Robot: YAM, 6 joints.
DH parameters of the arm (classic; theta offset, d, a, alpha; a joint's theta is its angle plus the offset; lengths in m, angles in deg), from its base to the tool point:
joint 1: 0 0.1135 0.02 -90
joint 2: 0 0 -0.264 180
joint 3: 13.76 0 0.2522 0
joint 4: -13.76 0 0.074 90
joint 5: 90 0 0 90
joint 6: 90 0.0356 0 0
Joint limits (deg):
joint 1: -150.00..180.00
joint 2: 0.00..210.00
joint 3: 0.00..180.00
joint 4: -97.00..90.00
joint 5: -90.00..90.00
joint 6: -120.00..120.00
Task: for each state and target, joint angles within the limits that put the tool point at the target. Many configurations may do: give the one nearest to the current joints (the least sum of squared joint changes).
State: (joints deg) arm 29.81 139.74 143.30 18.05 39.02 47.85
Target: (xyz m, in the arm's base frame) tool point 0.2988 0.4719 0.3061
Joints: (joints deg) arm 60.11 134.65 122.30 11.50 42.12 47.85
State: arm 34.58 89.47 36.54 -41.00 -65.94 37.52
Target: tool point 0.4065 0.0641 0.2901
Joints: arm 4.67 104.67 85.86 -19.25 -59.96 37.52
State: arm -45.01 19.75 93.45 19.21 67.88 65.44
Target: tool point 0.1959 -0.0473 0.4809
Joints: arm -4.56 59.56 70.06 13.09 62.55 65.44
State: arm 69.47 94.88 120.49 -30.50 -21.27 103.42
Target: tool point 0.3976 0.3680 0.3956
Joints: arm 41.78 132.57 140.17 -9.82 -15.53 103.42
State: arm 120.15 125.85 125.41 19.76 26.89 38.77
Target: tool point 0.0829 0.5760 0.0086
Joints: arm 83.39 163.30 118.23 17.05 26.79 38.77
